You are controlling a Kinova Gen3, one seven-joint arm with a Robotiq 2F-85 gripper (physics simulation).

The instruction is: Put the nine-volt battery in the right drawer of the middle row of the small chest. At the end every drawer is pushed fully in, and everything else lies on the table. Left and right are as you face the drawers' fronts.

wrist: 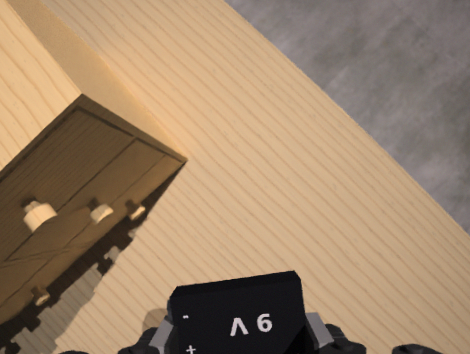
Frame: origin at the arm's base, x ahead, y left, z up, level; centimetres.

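Seen in the pictures: gripper, between the fingertips: [241,338].
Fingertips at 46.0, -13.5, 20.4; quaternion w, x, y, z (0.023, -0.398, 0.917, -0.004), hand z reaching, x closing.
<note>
Pixels of each thing's middle, then the offset from my fingertips to it, as dx, dy, dz. "spot": a spot on its surface instead. Level surfaces: height alone.
- black nine-volt battery, middle of its body: [236,318] +0.9, -0.6, +0.9
- small wooden chest, a spot on its surface: [35,85] spot: +14.4, -0.6, -1.6
- middle row's right drawer, a spot on its surface: [107,177] spot: +12.7, +2.7, -14.8
- larger upper knob, a spot on its surface: [40,216] spot: +11.4, +5.2, -6.3
- low knob, a spot on its surface: [136,212] spot: +11.2, +5.4, -26.1
- wooden table, height of its surface: dz -32.1
The black nine-volt battery [237,302] is at the bottom of the wrist view, its "9V" label upside down and its minus and plus marks at the left. My gripper [241,338] is shut on it, with a grey fingertip pad at each side. The small wooden chest [35,85] is at the left, its front in shadow and facing the lower right. A knob [102,213] near the chest's right side appears to be on the middle row's right drawer [107,177]. The drawer fronts in view look flush. The left part of the chest is cut off.
A larger upper knob [40,216], a low knob [136,212] and another knob [41,298] farther left stick out from the chest's front. The wooden table [260,165] extends right of the chest to a diagonal edge. Grey floor [390,75] shows beyond it.
</note>
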